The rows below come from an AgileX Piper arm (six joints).
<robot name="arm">
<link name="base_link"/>
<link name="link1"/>
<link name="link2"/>
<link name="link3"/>
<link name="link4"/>
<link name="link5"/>
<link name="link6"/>
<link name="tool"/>
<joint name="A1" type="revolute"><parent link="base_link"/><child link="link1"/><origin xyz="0 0 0.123"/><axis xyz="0 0 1"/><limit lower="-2.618" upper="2.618"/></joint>
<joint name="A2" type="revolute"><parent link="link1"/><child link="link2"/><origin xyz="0 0 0"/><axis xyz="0 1 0"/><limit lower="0" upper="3.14"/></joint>
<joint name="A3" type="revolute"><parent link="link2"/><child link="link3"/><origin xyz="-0.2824 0 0.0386"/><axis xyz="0 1 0"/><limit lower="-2.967" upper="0"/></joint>
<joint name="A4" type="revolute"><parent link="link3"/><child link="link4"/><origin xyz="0.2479 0 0.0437"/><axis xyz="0.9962 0 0.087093"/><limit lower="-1.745" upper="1.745"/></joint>
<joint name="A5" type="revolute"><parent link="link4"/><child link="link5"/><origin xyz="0 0 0"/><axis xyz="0 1 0"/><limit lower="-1.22" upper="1.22"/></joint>
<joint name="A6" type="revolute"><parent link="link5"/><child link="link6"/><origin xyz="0.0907 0 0.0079"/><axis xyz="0.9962 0 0.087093"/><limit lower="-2.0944" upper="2.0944"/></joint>
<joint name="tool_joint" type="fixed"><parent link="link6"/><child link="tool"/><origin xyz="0 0 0" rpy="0 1.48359 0"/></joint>
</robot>
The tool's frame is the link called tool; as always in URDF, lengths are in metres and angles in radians.
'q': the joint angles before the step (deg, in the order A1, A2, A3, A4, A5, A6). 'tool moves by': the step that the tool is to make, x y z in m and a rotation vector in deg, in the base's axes. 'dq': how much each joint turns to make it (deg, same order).
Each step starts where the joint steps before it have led.
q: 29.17 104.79 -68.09 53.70 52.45 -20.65
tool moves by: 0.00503 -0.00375 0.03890 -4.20 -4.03 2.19
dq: 0.00 -2.74 -6.79 -10.55 4.90 7.84
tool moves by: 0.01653 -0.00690 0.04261 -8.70 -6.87 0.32
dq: 0.00 -0.22 -11.45 -15.16 6.42 9.17
